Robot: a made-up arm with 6 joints. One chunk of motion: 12 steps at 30 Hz.
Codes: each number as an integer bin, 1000 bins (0 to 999) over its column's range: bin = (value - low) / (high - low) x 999, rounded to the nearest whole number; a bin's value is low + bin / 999 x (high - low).
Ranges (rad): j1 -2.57..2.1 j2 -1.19..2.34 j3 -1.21..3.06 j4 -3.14..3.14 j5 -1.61..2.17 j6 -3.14..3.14
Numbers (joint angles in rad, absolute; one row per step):
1: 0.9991 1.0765 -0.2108 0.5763 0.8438 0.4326
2: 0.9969 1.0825 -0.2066 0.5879 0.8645 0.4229
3: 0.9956 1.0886 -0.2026 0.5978 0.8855 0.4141
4: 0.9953 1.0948 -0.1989 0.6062 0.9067 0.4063
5: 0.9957 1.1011 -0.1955 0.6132 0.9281 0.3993
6: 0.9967 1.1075 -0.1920 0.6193 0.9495 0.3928
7: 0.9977 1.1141 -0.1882 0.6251 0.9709 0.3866
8: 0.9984 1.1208 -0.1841 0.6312 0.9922 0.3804
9: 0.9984 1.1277 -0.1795 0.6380 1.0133 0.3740
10: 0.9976 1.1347 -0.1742 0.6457 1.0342 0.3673
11: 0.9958 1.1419 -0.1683 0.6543 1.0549 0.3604
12: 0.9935 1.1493 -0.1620 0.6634 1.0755 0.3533
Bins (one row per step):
1: 763 641 234 591 649 568
2: 763 643 235 593 654 567
3: 763 645 236 595 660 565
4: 763 647 237 596 665 564
5: 763 648 237 597 671 563
6: 763 650 238 598 676 562
7: 763 652 239 599 682 561
8: 763 654 240 600 688 560
9: 763 656 241 601 693 559
10: 763 658 242 602 699 558
11: 763 660 244 604 704 557
12: 762 662 245 605 710 556

